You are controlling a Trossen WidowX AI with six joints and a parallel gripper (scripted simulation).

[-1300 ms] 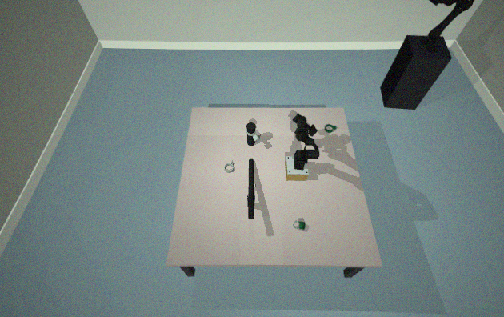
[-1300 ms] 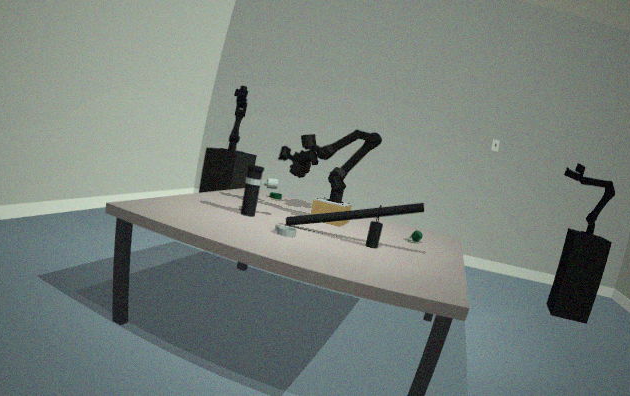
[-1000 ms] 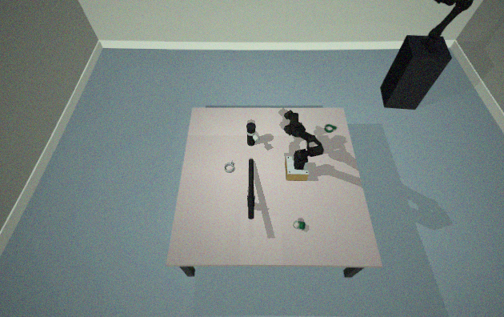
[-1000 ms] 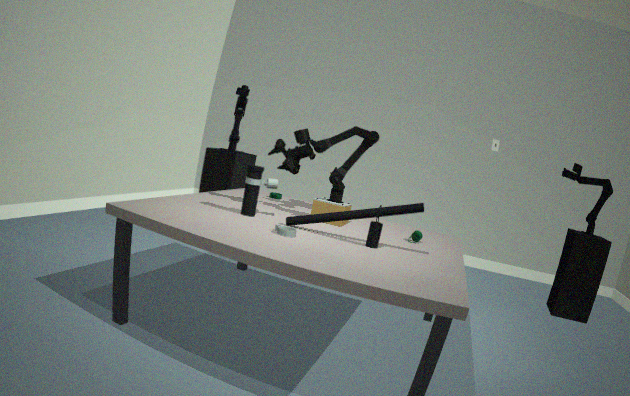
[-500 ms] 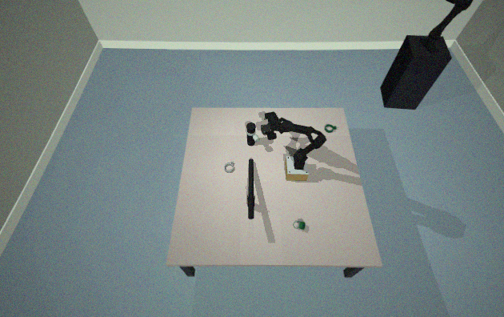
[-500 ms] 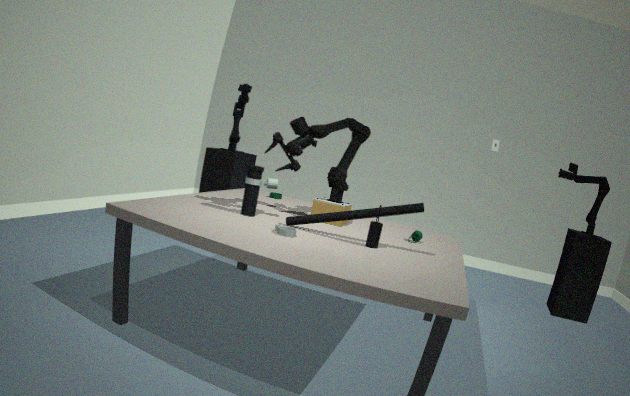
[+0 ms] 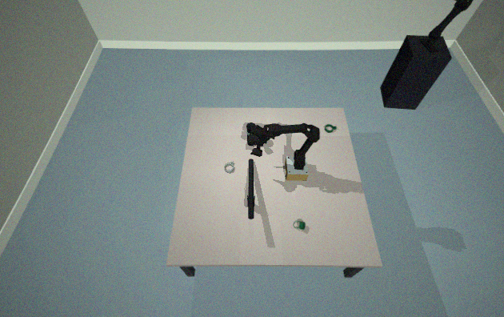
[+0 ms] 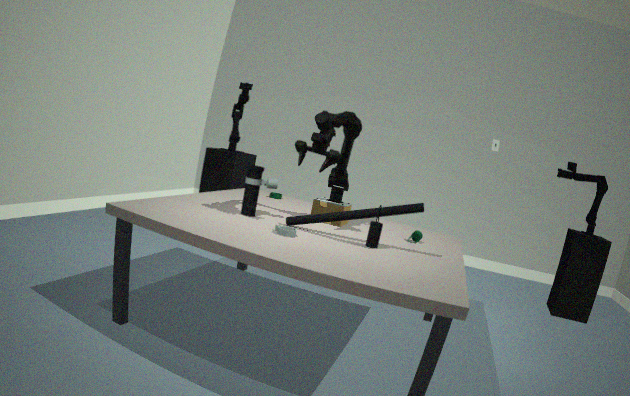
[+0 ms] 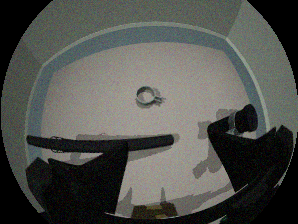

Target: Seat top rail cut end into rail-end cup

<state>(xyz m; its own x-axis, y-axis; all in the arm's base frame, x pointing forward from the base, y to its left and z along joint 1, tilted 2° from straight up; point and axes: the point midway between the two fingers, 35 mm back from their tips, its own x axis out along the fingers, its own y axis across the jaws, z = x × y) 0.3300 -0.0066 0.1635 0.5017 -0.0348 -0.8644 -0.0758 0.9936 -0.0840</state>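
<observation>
The rail-end cup lies 1 cm behind my gripper tip, 17 cm to the right of it and 10 cm below it. The rest, counted from my gripper tip: line post 3 cm behind, 30 cm to the left, 13 cm below; then green part 35 cm behind, 41 cm to the left, 23 cm below.
</observation>
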